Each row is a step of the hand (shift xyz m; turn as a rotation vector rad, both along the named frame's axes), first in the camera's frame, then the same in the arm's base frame.
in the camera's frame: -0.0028 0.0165 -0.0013 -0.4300 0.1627 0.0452
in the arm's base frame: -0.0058 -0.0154 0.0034 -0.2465 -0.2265 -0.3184
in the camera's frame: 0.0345 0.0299 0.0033 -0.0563 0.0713 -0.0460
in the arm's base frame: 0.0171 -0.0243 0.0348 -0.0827 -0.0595 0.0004
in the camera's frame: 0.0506 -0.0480 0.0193 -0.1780 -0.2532 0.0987
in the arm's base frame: 0.0539 0.0456 0.0160 0.0215 0.1799 -0.2697
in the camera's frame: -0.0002 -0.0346 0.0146 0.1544 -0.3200 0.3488
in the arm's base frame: 0.0179 0.0276 -0.0181 0.4259 0.2068 -0.1543
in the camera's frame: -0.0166 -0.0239 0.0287 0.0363 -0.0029 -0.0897
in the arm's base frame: 0.0174 0.0107 -0.0354 -0.0490 0.0370 0.0748
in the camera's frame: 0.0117 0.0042 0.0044 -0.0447 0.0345 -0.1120
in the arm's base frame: 0.0095 -0.0037 0.0083 -0.1210 -0.0019 0.0329
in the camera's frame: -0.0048 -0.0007 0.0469 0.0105 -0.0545 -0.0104
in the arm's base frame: 0.0343 -0.0153 -0.0285 0.0082 0.0558 -0.0026
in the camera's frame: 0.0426 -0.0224 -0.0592 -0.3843 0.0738 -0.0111
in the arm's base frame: -0.0176 0.0462 0.0581 -0.2474 -0.1186 -0.2792
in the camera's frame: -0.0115 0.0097 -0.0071 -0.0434 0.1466 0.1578
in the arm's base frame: -0.0142 -0.0083 -0.0026 0.0714 -0.1946 -0.0728
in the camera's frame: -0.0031 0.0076 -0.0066 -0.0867 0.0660 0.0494
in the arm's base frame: -0.0085 -0.0054 0.0032 -0.0242 -0.0899 -0.0752
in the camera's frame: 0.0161 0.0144 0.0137 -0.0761 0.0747 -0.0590
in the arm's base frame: 0.0175 -0.0157 0.0101 -0.1051 -0.0611 -0.0077
